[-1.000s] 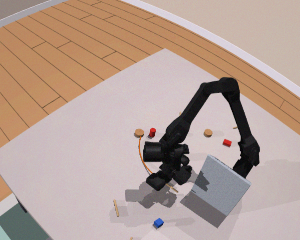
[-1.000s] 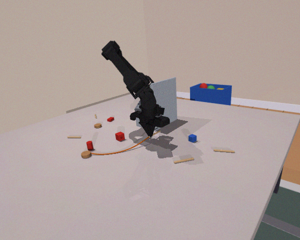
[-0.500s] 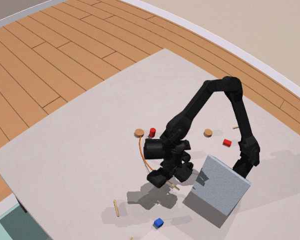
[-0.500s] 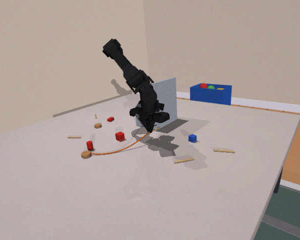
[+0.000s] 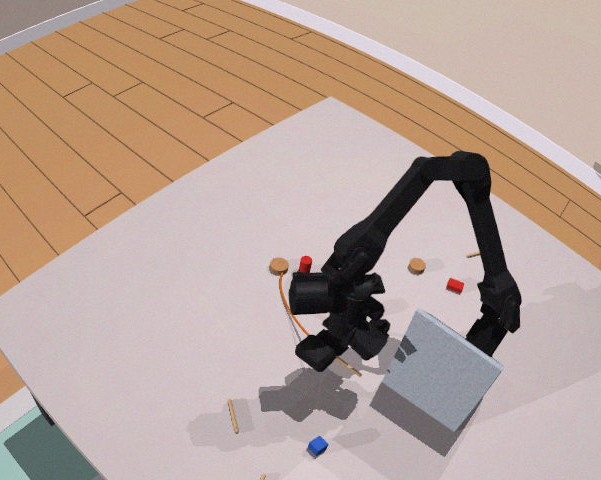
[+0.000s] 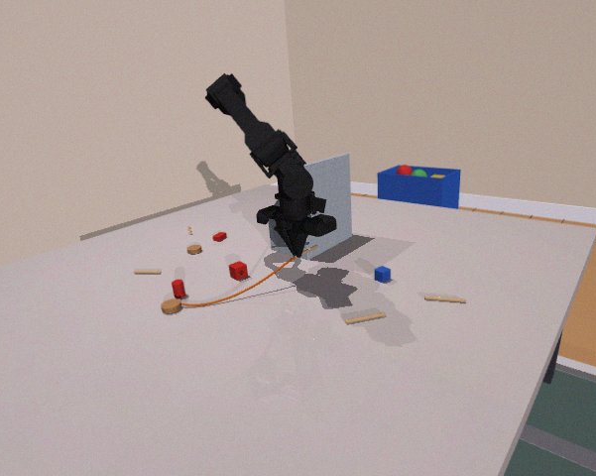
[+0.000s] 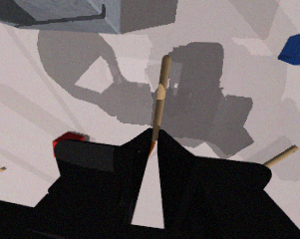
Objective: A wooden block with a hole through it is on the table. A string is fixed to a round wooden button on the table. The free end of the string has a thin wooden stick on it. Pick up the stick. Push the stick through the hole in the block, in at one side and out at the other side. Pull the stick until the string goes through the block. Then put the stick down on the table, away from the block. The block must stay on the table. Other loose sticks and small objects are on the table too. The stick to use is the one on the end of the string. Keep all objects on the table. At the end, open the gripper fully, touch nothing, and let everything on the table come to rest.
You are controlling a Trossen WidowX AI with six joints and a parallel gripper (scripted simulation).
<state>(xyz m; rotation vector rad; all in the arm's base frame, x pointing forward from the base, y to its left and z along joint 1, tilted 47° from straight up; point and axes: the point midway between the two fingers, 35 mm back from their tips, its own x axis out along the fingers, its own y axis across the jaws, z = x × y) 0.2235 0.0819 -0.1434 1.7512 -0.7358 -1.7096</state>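
The thin wooden stick lies 10 mm behind my gripper tip. The rest, counted from my gripper tip: flat red piece (70 mm behind, 390 mm to the right, 50 mm below); then red cylinder (210 mm ahead, 170 mm to the right, 40 mm below); then blue cube (100 mm behind, 150 mm to the left, 40 mm below).
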